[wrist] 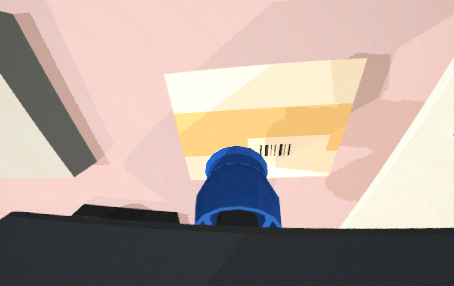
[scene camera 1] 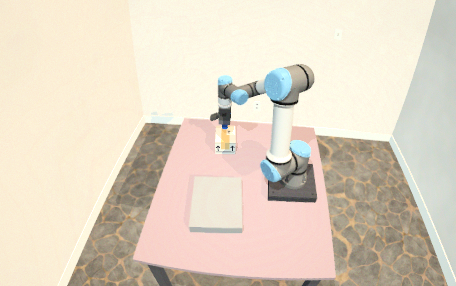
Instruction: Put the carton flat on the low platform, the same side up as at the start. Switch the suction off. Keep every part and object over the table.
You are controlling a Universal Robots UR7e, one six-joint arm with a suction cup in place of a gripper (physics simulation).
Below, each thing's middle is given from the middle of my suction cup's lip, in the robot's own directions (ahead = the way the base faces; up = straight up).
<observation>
My suction cup is 12 cm above the carton [wrist: 294,114] and 2 cm to the left of it. Round my suction cup: low platform [scene camera 1: 216,207] 45 cm to the left, 14 cm below.
</observation>
